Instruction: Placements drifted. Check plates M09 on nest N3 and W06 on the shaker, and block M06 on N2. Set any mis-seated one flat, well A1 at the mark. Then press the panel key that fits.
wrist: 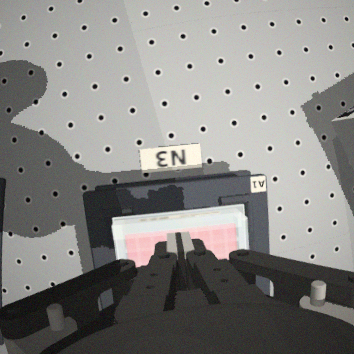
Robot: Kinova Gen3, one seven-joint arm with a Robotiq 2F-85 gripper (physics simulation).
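Observation:
A plate with pink wells (140, 245) lies in the dark nest N3 (205, 187) at the lower middle. Its pale far rim runs roughly parallel to the nest's far edge. Its near end is hidden under the gripper, and I cannot tell whether it sits flat. The N3 label (170, 157) lies beyond the nest, and the A1 mark (258, 183) is on the nest's far right corner. My gripper (178, 247) is shut and empty, its tips over the pink wells; contact is unclear. W06, the shaker, block M06, N2 and the panel keys cannot be identified in this view.
A perforated grey deck (210, 90) surrounds the nest. Part of a dark grey fixture (346, 155) shows at the right edge, and a narrow strip of a dark object (1, 240) shows at the left edge. Dark shadows fall across the deck at left.

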